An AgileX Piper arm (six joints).
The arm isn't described. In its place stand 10 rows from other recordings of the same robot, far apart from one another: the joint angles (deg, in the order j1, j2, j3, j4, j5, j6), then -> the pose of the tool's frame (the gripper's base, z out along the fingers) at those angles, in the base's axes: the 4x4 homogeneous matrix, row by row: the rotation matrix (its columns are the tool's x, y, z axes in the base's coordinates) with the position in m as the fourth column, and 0 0 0 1 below.
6.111, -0.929, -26.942, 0.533, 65.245, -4.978 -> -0.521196 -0.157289 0.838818 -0.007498; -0.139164 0.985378 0.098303 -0.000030; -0.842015 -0.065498 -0.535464 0.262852; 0 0 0 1
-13.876, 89.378, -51.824, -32.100, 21.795, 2.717 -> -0.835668 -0.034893 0.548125 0.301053; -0.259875 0.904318 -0.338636 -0.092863; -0.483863 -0.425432 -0.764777 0.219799; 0 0 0 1
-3.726, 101.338, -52.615, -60.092, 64.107, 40.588 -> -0.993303 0.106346 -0.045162 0.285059; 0.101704 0.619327 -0.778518 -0.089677; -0.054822 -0.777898 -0.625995 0.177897; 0 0 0 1
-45.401, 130.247, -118.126, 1.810, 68.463, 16.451 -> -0.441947 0.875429 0.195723 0.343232; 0.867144 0.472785 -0.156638 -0.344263; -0.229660 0.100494 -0.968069 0.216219; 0 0 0 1
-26.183, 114.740, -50.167, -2.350, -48.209, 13.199 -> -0.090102 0.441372 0.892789 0.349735; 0.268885 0.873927 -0.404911 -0.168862; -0.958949 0.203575 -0.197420 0.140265; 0 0 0 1
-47.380, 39.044, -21.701, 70.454, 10.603, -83.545 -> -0.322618 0.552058 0.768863 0.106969; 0.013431 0.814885 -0.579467 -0.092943; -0.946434 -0.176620 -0.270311 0.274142; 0 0 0 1
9.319, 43.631, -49.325, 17.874, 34.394, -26.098 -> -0.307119 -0.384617 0.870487 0.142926; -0.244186 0.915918 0.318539 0.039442; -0.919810 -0.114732 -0.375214 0.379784; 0 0 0 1
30.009, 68.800, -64.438, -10.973, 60.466, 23.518 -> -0.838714 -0.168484 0.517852 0.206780; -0.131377 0.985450 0.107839 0.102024; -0.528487 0.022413 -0.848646 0.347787; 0 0 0 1
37.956, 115.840, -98.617, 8.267, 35.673, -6.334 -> -0.586962 -0.653400 0.478064 0.364859; -0.449089 0.754077 0.479257 0.294285; -0.673643 0.066612 -0.736049 0.261736; 0 0 0 1
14.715, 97.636, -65.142, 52.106, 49.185, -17.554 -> -0.974151 -0.102172 0.201472 0.316592; 0.061095 0.739470 0.670411 0.139337; -0.217480 0.665391 -0.714113 0.236508; 0 0 0 1
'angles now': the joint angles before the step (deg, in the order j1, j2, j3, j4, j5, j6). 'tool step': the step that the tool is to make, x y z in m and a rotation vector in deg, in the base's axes. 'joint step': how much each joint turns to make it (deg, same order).
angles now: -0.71, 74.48, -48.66, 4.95, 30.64, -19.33
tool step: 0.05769, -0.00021, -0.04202, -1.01, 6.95, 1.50
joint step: 0.12, 16.07, -7.53, 0.04, -1.53, -1.86
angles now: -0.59, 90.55, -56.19, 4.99, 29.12, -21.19
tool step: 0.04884, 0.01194, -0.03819, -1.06, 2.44, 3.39
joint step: 1.99, 13.01, -8.00, 0.00, -2.49, -1.84
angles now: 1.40, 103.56, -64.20, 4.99, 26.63, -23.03
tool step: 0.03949, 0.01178, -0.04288, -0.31, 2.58, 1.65
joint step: 1.55, 11.82, -8.07, -0.12, -1.16, -0.12
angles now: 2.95, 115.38, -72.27, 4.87, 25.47, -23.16
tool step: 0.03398, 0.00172, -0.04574, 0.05, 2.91, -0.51
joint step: 0.00, 11.35, -9.03, -0.18, 0.56, 0.73
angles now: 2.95, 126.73, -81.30, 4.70, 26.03, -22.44
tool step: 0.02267, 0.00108, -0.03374, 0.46, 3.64, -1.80
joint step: 0.00, 8.50, -8.53, -0.67, 3.56, 2.63
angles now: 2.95, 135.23, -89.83, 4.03, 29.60, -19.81
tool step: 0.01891, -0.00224, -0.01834, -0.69, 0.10, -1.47
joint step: -0.18, 5.59, -6.91, -2.27, 1.38, 2.98
